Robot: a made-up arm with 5 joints. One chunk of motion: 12 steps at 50 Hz.
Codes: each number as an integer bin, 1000 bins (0 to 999) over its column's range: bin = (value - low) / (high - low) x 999, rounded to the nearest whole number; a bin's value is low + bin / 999 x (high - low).
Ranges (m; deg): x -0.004..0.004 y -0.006..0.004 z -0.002..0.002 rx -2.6..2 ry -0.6..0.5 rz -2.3..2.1
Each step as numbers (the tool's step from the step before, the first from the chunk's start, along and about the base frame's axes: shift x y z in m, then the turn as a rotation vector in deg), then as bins.
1 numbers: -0.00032 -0.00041 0.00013 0.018 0.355 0.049
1 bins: 460 558 532 569 867 533
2 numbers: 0.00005 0.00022 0.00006 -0.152 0.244 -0.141
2 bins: 506 621 514 532 767 490
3 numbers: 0.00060 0.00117 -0.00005 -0.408 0.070 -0.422
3 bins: 574 716 487 476 608 426
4 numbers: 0.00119 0.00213 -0.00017 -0.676 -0.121 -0.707
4 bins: 648 812 457 418 435 362
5 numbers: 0.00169 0.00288 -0.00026 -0.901 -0.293 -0.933
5 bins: 711 887 435 369 279 310
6 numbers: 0.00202 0.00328 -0.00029 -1.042 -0.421 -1.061
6 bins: 752 927 427 338 163 281
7 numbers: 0.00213 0.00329 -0.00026 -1.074 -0.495 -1.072
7 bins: 765 928 435 331 95 279
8 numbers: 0.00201 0.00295 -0.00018 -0.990 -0.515 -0.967
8 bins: 750 894 455 350 77 303
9 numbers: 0.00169 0.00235 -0.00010 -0.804 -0.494 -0.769
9 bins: 711 834 475 390 96 348
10 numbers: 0.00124 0.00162 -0.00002 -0.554 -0.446 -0.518
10 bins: 654 761 495 444 140 405
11 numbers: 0.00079 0.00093 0.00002 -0.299 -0.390 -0.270
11 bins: 598 692 504 500 191 461
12 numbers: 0.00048 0.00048 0.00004 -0.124 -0.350 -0.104
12 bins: 559 647 509 538 227 499
